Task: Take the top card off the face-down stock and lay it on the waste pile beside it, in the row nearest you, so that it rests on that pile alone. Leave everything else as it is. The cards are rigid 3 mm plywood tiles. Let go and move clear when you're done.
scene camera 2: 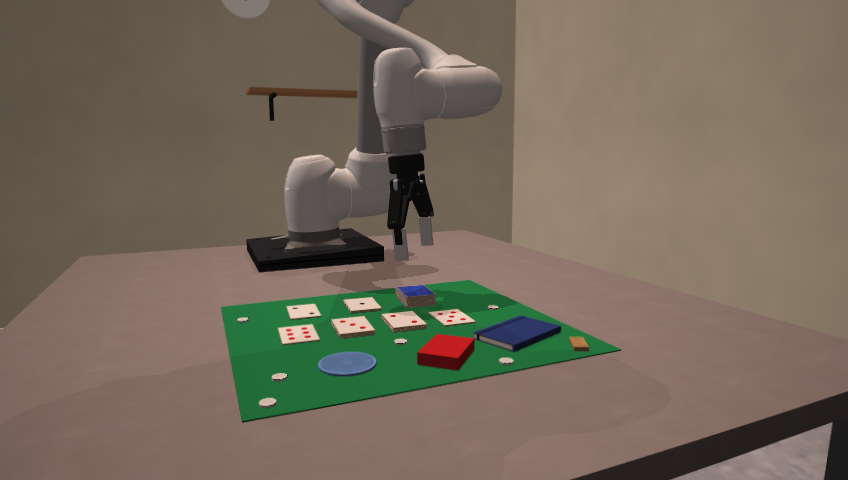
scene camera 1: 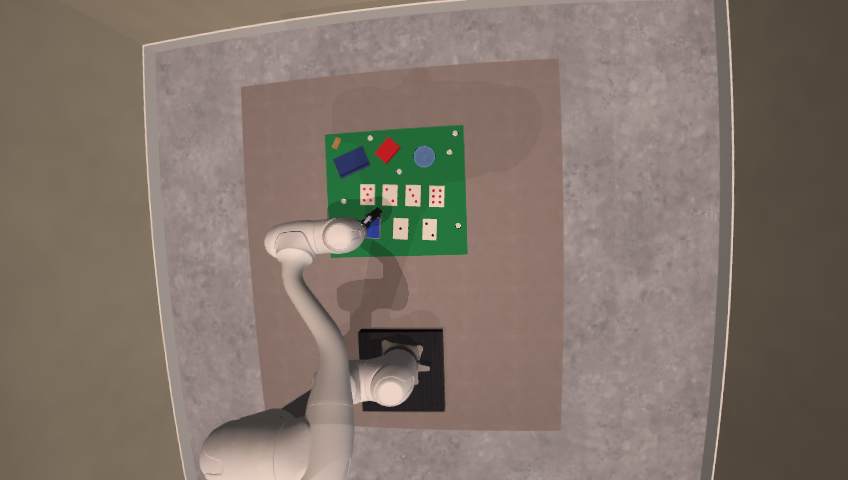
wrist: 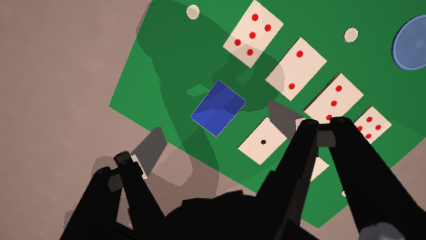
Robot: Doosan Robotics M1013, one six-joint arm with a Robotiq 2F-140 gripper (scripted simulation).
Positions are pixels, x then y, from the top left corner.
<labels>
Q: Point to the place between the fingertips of the gripper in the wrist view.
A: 214, 123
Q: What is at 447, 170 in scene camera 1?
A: A green mat.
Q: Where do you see a red block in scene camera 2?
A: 443, 351
</labels>
